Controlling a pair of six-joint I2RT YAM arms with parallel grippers.
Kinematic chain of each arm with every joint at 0, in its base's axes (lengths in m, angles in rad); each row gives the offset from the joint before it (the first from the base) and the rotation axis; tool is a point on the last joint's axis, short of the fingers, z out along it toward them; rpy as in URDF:
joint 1: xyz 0 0 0.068 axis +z
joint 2: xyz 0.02 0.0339 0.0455 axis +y
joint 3: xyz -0.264 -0.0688 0 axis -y
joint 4: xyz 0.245 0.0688 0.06 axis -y
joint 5: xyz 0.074 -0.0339 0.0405 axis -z
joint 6: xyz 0.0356 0 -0.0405 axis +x
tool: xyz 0 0 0 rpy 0 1.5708 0
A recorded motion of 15 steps. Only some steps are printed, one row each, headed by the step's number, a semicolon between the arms.
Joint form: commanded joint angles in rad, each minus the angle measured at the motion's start. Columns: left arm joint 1, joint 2, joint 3, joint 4, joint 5, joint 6; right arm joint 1, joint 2, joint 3, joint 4, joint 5, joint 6.
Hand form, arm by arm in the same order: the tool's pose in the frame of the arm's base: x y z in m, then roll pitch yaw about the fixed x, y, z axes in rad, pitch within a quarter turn. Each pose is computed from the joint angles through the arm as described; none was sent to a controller.
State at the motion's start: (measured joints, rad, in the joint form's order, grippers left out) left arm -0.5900 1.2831 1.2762 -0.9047 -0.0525 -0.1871; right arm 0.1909 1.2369 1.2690 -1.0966 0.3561 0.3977
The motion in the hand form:
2: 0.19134 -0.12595 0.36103 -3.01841 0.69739 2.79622; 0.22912 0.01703 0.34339 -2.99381 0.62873 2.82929
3: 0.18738 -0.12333 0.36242 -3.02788 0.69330 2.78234; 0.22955 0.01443 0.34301 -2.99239 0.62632 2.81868
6: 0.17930 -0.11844 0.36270 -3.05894 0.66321 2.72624; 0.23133 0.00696 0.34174 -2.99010 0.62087 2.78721
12: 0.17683 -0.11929 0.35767 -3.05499 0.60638 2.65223; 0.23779 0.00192 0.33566 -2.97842 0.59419 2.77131
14: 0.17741 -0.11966 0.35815 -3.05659 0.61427 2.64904; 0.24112 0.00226 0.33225 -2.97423 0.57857 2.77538
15: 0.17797 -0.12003 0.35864 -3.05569 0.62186 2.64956; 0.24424 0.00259 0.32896 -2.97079 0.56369 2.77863
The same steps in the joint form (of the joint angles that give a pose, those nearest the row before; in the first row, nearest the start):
2: 0.0026 -0.0969 0.0187 -0.0690 0.0191 0.0023; -0.0572 0.0038 0.0240 -0.0034 0.0378 -0.0103
3: 0.0026 -0.1099 0.0187 -0.0874 0.0194 0.0122; -0.0687 0.0053 0.0240 -0.0046 0.0378 -0.0103
6: 0.0023 -0.1297 0.0187 -0.1404 0.0286 0.0515; -0.1019 0.0114 0.0240 -0.0042 0.0370 -0.0103
12: 0.0015 -0.1198 0.0183 -0.1862 0.0824 0.1057; -0.1259 0.0397 0.0241 -0.0042 0.0340 -0.0103
14: 0.0015 -0.1198 0.0183 -0.1785 0.0820 0.1087; -0.1259 0.0549 0.0240 -0.0046 0.0301 -0.0103
15: 0.0015 -0.1198 0.0183 -0.1709 0.0820 0.1087; -0.1259 0.0694 0.0240 -0.0049 0.0263 -0.0099

